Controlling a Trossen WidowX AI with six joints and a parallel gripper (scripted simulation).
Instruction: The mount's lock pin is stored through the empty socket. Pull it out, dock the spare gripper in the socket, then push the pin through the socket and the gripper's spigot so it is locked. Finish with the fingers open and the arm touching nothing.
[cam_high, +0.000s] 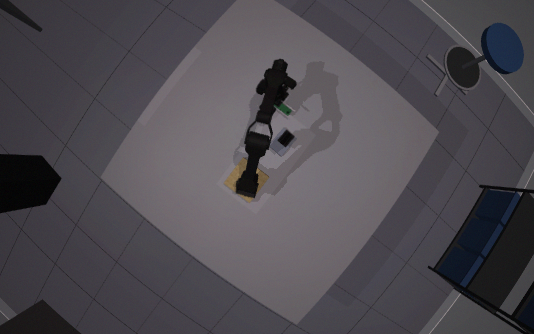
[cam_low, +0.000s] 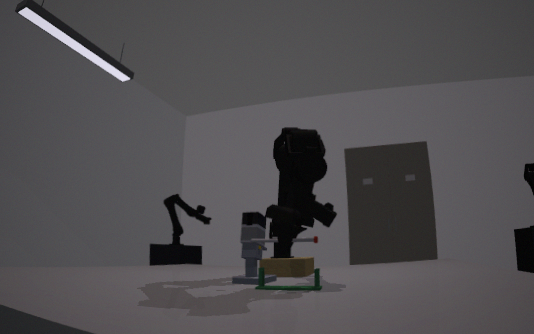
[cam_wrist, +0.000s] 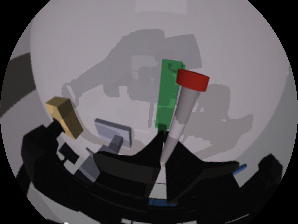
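Right now the green rack is 5 cm below my gripper tip and 1 cm to the left of it. The rest, counted from my gripper tip: spare gripper (12 cm to the right, 11 cm behind, 5 cm above); then grey mount (12 cm to the right, 12 cm behind, 2 cm below).
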